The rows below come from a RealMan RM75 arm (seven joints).
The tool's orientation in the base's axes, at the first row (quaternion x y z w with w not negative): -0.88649 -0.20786 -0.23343 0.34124
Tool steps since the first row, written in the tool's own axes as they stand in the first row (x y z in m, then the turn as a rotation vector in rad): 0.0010 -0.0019 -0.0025 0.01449 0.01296 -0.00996; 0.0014 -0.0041 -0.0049 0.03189 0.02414 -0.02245; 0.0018 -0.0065 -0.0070 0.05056 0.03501 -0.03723; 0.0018 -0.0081 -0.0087 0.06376 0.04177 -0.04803; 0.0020 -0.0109 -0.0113 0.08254 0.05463 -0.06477; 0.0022 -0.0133 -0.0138 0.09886 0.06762 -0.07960
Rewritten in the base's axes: -0.0009 -0.0003 0.0032 0.01579 -0.01278 0.00802; -0.0024 -0.0004 0.0061 0.03229 -0.02552 0.02023; -0.0039 -0.0001 0.0089 0.04903 -0.03939 0.03482; -0.0052 -0.0002 0.0108 0.06029 -0.04881 0.04583; -0.0072 -0.0001 0.0141 0.07763 -0.06539 0.06075; -0.0090 -0.0002 0.0171 0.09358 -0.08123 0.07298
